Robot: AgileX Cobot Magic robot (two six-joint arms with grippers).
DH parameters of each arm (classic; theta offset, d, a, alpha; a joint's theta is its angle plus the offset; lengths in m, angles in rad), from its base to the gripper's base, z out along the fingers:
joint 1: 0 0.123 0 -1.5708
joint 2: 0.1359 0 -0.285 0
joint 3: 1.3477 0 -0.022 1.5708
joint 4: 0 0.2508 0 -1.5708
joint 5: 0 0 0.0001 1.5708
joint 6: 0 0.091 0 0
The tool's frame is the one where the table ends.
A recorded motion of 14 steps. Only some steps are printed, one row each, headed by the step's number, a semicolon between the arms.
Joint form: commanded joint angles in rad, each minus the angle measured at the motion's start. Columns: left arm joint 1, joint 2, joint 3, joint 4, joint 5, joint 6; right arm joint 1, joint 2, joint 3, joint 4, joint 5, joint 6.
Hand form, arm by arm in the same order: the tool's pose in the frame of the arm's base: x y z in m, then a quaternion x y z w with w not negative. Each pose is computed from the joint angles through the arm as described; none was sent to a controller.
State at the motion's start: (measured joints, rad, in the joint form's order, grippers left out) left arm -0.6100 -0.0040 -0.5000 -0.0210 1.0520 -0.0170; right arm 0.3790 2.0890 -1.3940 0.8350 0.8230 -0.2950
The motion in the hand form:
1: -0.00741 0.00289 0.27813 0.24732 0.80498 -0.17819 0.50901; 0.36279 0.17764 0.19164 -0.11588 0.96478 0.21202 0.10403
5: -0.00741 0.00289 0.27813 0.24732 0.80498 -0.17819 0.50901; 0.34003 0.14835 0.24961 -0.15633 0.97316 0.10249 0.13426
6: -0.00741 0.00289 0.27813 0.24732 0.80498 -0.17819 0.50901; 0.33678 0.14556 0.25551 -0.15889 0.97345 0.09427 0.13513
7: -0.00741 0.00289 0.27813 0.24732 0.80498 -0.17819 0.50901; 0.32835 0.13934 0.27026 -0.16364 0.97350 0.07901 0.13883
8: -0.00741 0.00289 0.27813 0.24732 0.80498 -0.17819 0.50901; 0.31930 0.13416 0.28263 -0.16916 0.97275 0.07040 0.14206
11: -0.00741 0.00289 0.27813 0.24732 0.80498 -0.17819 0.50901; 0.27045 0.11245 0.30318 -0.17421 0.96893 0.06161 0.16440
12: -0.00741 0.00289 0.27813 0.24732 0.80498 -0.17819 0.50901; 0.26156 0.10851 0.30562 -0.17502 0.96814 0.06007 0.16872
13: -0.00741 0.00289 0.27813 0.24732 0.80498 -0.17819 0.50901; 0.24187 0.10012 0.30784 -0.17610 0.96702 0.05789 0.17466
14: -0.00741 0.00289 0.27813 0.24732 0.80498 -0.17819 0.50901; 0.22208 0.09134 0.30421 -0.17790 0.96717 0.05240 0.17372
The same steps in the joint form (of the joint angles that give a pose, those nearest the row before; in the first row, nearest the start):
1: -0.0020 -0.0210 0.0020 -0.0030 -0.0100 0.0000; -0.0020 -0.1280 0.0030 -0.3430 0.0020 0.1430
5: -0.0020 -0.0210 0.0020 -0.0030 -0.0100 0.0000; -0.0020 -0.3040 0.0050 -0.6630 0.1360 0.2760
6: -0.0020 -0.0210 0.0020 -0.0030 -0.0100 0.0000; -0.0020 -0.3220 0.0050 -0.6840 0.1550 0.2830
7: -0.0020 -0.0210 0.0020 -0.0030 -0.0100 0.0000; -0.0020 -0.3670 0.0050 -0.7230 0.1980 0.2950
8: -0.0020 -0.0210 0.0020 -0.0030 -0.0100 0.0000; -0.0020 -0.4100 0.0110 -0.7440 0.2320 0.2950
11: -0.0020 -0.0210 0.0020 -0.0030 -0.0100 0.0000; -0.0020 -0.6160 0.1720 -0.7720 0.2360 0.2950
12: -0.0020 -0.0210 0.0020 -0.0030 -0.0100 0.0000; -0.0020 -0.6530 0.2010 -0.7770 0.2360 0.2950
13: -0.0020 -0.0210 0.0020 -0.0030 -0.0100 0.0000; -0.0020 -0.7320 0.2690 -0.7840 0.2360 0.2950
14: -0.0020 -0.0210 0.0020 -0.0030 -0.0100 0.0000; -0.0020 -0.8070 0.3480 -0.7950 0.2360 0.2950

